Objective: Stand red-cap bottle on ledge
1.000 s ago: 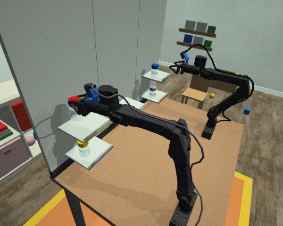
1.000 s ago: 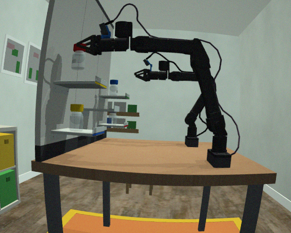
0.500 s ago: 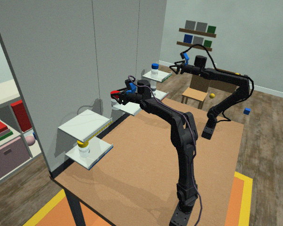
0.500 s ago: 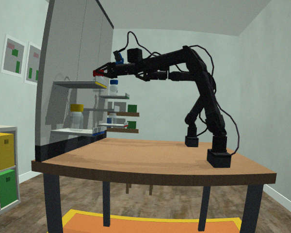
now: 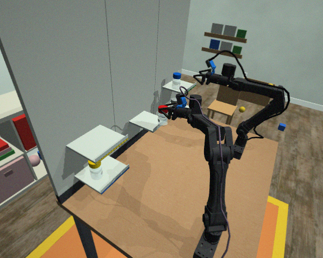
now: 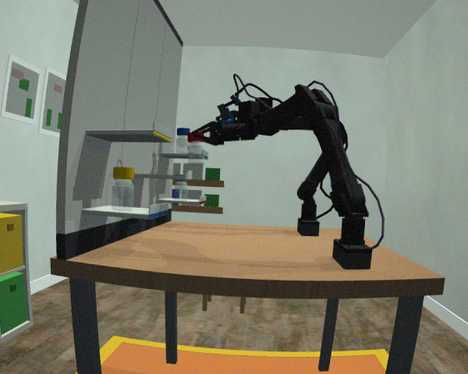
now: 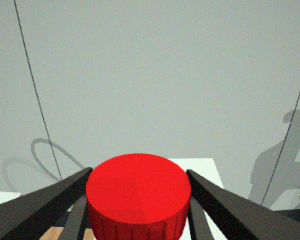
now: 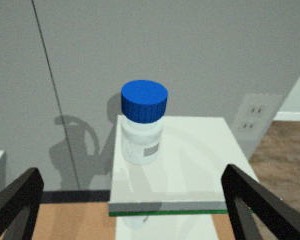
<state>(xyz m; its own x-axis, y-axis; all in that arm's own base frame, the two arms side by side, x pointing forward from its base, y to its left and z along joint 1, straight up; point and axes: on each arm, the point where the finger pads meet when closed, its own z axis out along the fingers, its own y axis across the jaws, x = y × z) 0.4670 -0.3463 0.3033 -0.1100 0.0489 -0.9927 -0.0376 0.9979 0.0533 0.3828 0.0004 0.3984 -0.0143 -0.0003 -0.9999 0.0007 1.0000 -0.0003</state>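
Now: the red-capped bottle 50 mm below my left hand and 10 mm behind it. The rest, counted from my left hand: blue-capped bottle: 370 mm to the right, 90 mm ahead, 10 mm above; grey wall panel: 210 mm ahead, 100 mm above, 40 mm to the right; grey-capped bottle: 370 mm to the right, 180 mm below, 80 mm ahead.
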